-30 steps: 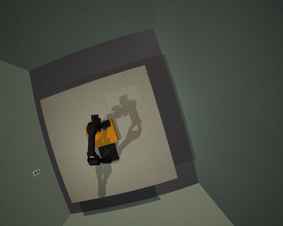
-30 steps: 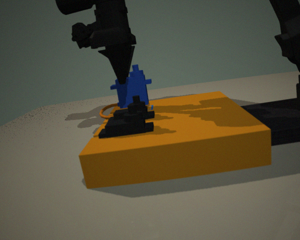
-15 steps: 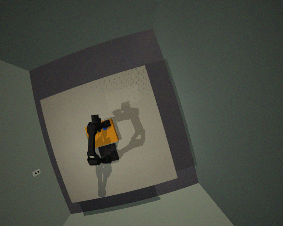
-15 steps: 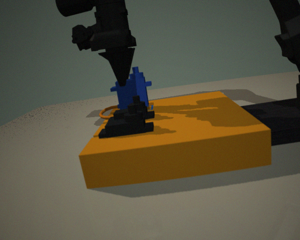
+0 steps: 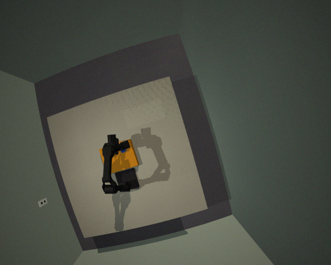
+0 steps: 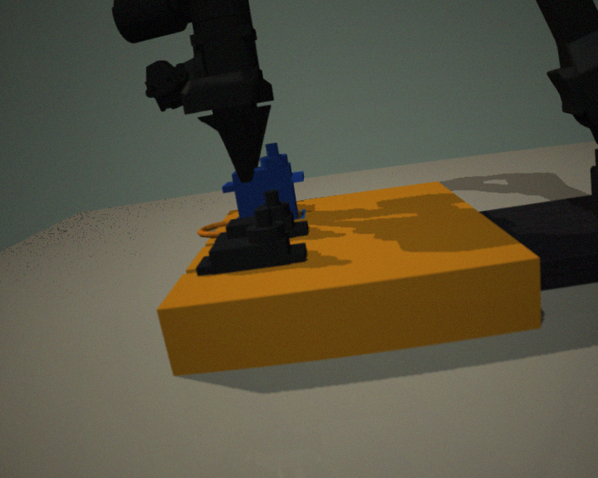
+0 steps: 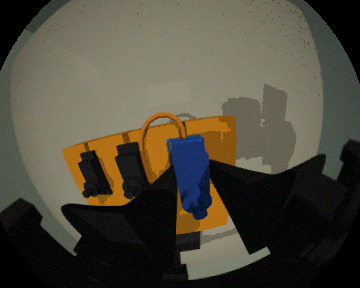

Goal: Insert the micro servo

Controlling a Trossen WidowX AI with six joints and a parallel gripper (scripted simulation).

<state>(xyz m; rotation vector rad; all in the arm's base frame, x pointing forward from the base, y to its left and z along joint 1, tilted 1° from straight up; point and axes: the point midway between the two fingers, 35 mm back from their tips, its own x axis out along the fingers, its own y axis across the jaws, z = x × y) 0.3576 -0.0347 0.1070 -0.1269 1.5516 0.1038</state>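
My gripper tip is now 13 cm past the orange deck, 6 cm to the right of it and 7 cm above it.
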